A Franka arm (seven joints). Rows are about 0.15 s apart.
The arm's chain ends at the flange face. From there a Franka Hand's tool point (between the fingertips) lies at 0.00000 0.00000 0.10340 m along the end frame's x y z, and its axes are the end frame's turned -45 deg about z.
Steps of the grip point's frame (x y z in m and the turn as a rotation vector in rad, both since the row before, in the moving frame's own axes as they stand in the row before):
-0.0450, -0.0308, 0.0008, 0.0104, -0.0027, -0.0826
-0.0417, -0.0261, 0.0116, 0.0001, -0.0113, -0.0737
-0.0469, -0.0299, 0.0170, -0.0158, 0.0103, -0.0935
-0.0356, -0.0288, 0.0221, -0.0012, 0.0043, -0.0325
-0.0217, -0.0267, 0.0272, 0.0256, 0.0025, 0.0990
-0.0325, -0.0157, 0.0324, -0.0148, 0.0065, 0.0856
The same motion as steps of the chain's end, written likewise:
-0.0526, 0.0106, 0.0008, 0.0054, -0.0093, -0.0826
-0.0471, 0.0102, 0.0116, -0.0079, -0.0081, -0.0737
-0.0562, 0.0117, 0.0170, -0.0039, 0.0185, -0.0935
-0.0459, 0.0050, 0.0221, 0.0022, 0.0039, -0.0325
-0.0326, -0.0014, 0.0272, 0.0199, -0.0163, 0.0990
-0.0356, 0.0112, 0.0324, -0.0059, 0.0151, 0.0856

